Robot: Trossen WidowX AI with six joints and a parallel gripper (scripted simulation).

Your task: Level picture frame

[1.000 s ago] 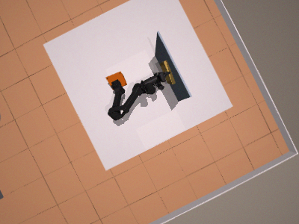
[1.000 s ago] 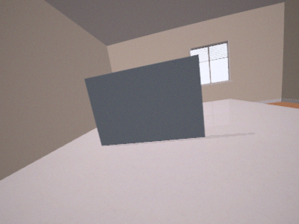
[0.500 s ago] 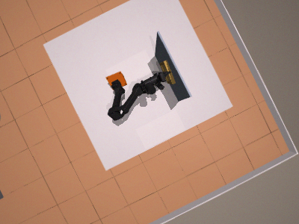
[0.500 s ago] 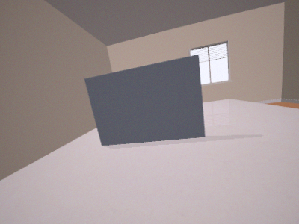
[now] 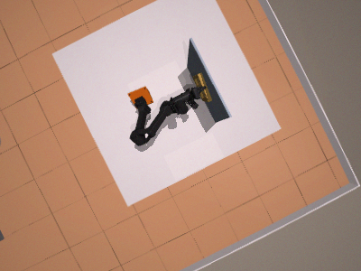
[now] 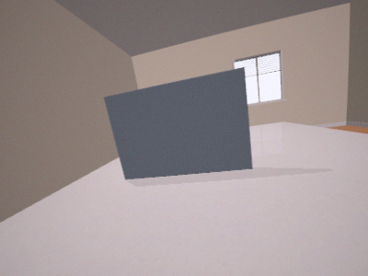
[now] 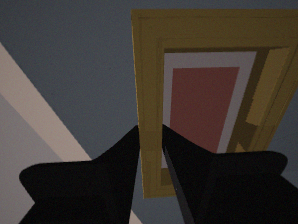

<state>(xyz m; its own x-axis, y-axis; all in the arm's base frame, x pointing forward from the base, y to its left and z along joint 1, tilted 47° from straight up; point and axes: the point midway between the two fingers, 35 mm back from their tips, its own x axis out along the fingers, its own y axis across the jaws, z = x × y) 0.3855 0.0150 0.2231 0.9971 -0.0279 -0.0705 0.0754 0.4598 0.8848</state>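
The picture frame is 1 cm to the left of my gripper tip and 5 cm below it. From my gripper tip the other things lie so: wall panel 2 cm ahead, 1 cm to the left, 7 cm below.
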